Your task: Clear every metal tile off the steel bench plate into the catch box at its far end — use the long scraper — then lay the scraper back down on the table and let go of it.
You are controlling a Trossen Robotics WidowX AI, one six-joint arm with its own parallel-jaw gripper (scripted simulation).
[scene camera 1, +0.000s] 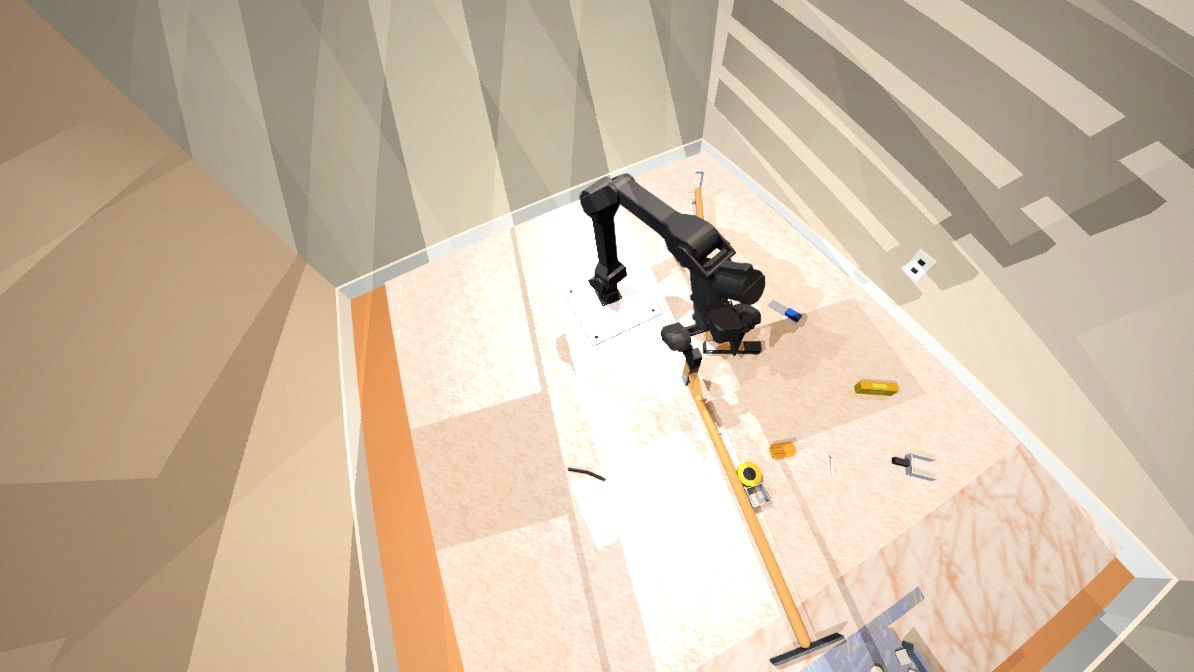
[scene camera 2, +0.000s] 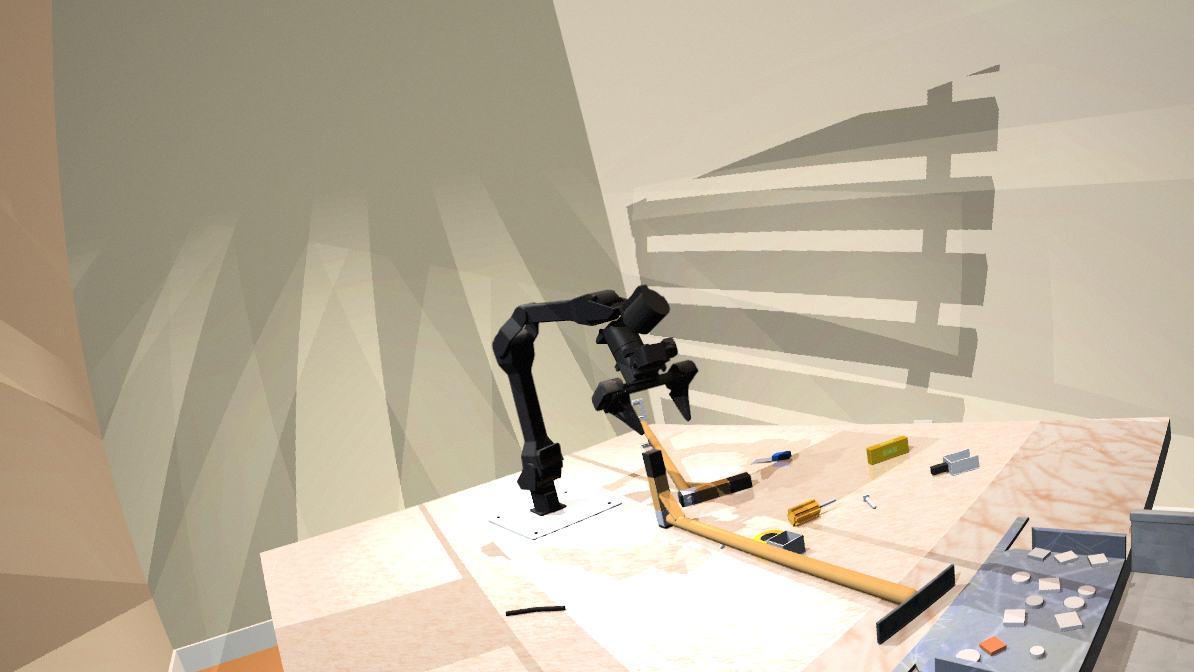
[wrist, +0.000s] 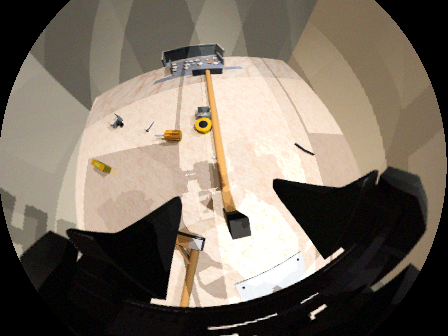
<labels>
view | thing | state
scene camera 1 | gripper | -
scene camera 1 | long scraper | -
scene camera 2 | gripper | -
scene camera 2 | long scraper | -
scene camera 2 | yellow level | -
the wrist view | gripper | -
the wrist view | long scraper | -
</labels>
